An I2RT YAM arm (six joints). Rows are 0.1 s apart.
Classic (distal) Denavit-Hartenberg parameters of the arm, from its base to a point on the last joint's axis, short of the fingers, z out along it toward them. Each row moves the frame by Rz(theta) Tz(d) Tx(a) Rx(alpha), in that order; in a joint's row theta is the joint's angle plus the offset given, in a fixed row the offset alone. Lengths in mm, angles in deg.
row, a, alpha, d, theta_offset
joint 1, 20, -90, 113.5, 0
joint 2, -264, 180, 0, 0
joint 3, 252.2, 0, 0, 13.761
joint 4, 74, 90, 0, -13.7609
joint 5, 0, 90, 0, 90
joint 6, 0, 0, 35.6, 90
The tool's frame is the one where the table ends.
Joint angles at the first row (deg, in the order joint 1, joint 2, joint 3, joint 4, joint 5, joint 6):
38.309, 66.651, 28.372, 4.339, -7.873, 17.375
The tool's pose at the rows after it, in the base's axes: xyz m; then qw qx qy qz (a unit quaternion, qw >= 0):
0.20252 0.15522 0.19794 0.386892 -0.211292 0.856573 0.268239
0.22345 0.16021 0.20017 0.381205 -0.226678 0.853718 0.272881
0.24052 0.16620 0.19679 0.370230 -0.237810 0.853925 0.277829
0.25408 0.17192 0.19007 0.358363 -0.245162 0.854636 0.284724
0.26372 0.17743 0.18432 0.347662 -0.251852 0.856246 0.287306
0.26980 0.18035 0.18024 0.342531 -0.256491 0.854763 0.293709
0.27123 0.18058 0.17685 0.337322 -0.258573 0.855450 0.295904
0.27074 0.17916 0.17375 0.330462 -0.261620 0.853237 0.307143
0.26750 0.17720 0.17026 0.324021 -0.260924 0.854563 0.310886
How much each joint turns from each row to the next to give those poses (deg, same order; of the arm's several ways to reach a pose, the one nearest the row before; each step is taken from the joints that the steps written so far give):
-2.286, 4.665, 4.844, -0.714, -2.541, -3.572
-2.137, 5.072, 4.236, 0.087, -3.256, -2.550
-1.175, 4.871, 3.354, 0.244, -2.418, -1.517
-0.695, 4.356, 2.446, 0.723, -2.026, -0.779
-0.197, 3.336, 2.087, 0.015, -1.110, -0.665
-0.258, 2.053, 1.065, 0.648, -1.259, -0.343
-0.160, 0.790, 0.101, 0.136, -0.620, -0.214
-0.353, 0.268, -0.524, 0.537, -1.803, -0.003
-0.063, -0.261, -1.037, 0.245, -0.604, 0.230

